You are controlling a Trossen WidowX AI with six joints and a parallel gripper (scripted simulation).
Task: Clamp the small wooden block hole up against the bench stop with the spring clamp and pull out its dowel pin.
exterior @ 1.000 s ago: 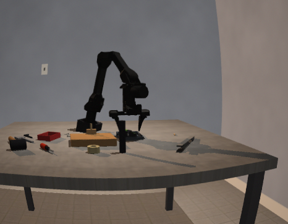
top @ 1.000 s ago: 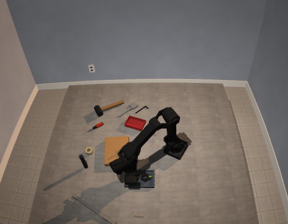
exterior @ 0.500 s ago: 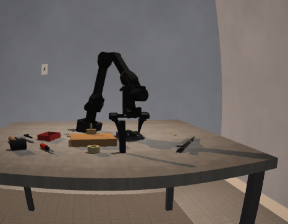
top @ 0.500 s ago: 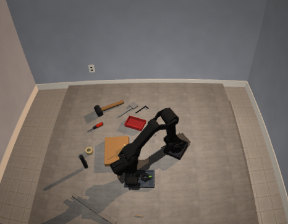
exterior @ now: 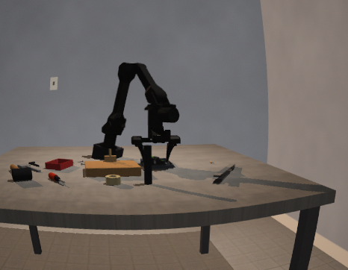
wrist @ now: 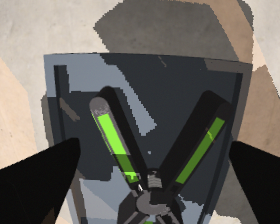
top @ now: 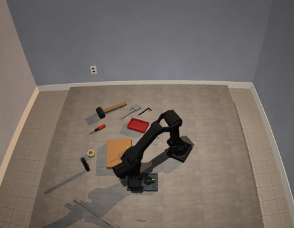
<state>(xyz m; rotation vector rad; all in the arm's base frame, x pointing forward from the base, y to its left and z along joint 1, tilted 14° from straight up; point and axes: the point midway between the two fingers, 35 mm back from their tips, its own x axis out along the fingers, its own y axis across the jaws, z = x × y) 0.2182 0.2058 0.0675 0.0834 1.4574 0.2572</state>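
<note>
My gripper is now 50 mm above the dark tray and 40 mm past it. Also, from my hand: bench stop: 180 mm to the right, 60 mm ahead, 10 mm below; dowel pin: 170 mm to the right, 80 mm ahead; small wooden block: 170 mm to the right, 80 mm ahead, 10 mm below.
</note>
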